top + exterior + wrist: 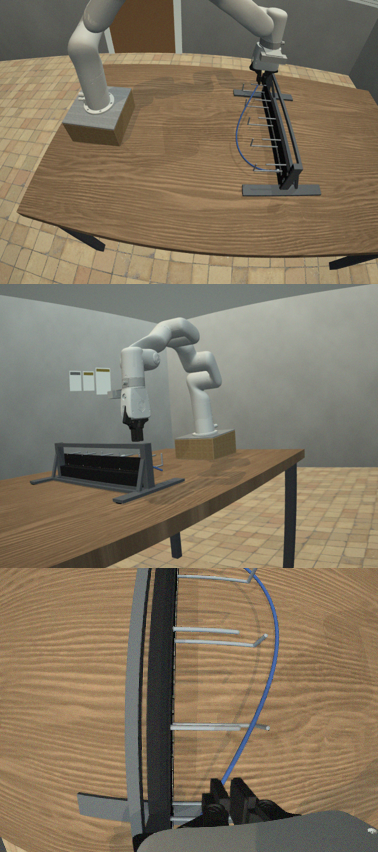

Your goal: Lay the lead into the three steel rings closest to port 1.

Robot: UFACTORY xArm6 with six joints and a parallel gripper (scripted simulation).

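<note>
Right now my hand is 14 cm to the left of the dark grey rack, 10 cm above it and 7 cm short of it.
</note>
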